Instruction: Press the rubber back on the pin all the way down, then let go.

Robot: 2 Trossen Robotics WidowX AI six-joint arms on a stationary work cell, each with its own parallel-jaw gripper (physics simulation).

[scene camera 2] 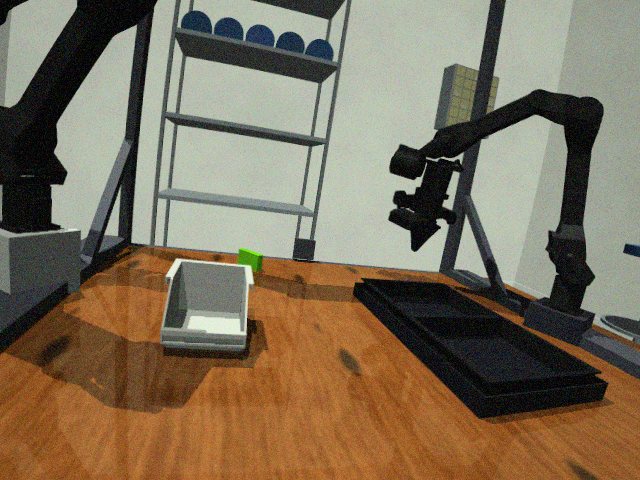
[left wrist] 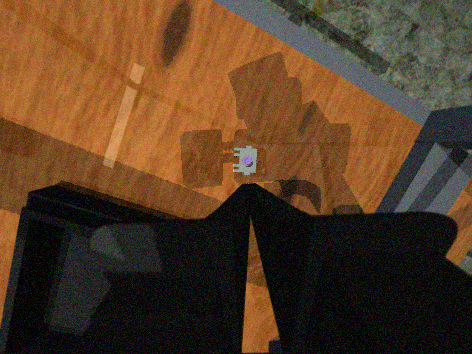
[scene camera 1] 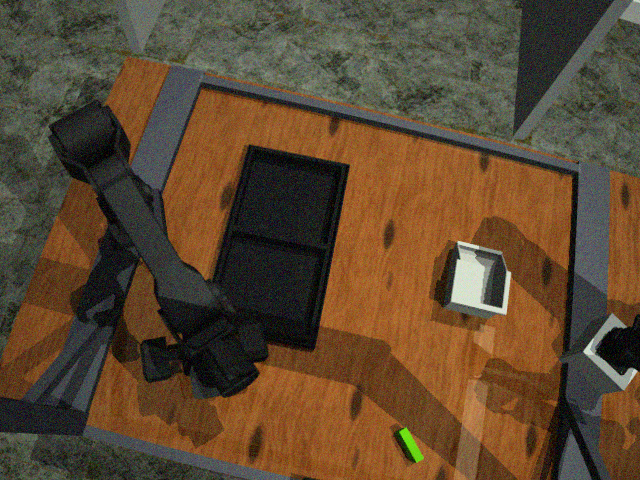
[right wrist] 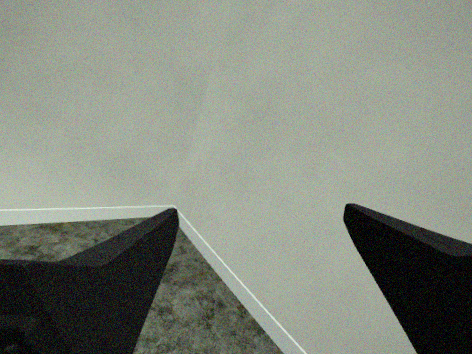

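Where they show: left gripper, fingertip midpoint: [scene camera 2: 413,250] [left wrist: 248,190]; right gripper, fingertip midpoint: [right wrist: 260,214]; left arm's base, link origin: [scene camera 2: 562,308]; right arm's base, link origin: [scene camera 2: 26,226] [scene camera 1: 618,351].
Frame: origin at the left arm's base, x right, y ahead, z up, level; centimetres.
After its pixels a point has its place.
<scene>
The pin [left wrist: 239,167] @(x 31.2, y 8.9, z -4.6 cm) is a small light-grey piece with a jagged outline, lying on the wooden table in the left wrist view. The rubber back [left wrist: 248,161] @(x 32.0, y 8.0, z -3.7 cm) is a small purple round on the middle of the pin; how far down it sits cannot be told. Neither can be made out in the scene views. My left gripper [scene camera 2: 415,248] @(x 31.0, y 9.3, z 3.7 cm) [left wrist: 248,190] @(x 31.0, y 9.3, z 3.7 cm) is shut and empty, raised above the table. In the left wrist view its fingertips appear just below the pin, apart from it. My right gripper [right wrist: 260,214] @(x 49.6, y 111.6, z 36.7 cm) is open and empty, facing the pale wall.
A black two-compartment tray [scene camera 1: 279,240] @(x 9.3, y 25.8, z -1.4 cm) [scene camera 2: 542,404] @(x -7.9, y 34.5, z -4.0 cm) lies beside the left arm. A whitish open bin [scene camera 1: 478,311] @(x 30.2, y 59.4, z -1.4 cm) [scene camera 2: 204,339] @(x 18.3, y 63.5, z -2.4 cm) stands towards the right arm. A bright green block [scene camera 1: 410,445] @(x 50.3, y 40.5, z -1.3 cm) [scene camera 2: 250,259] @(x 49.3, y 41.2, z -2.7 cm) rests on the table. Shadows of the arms cross the table.
</scene>
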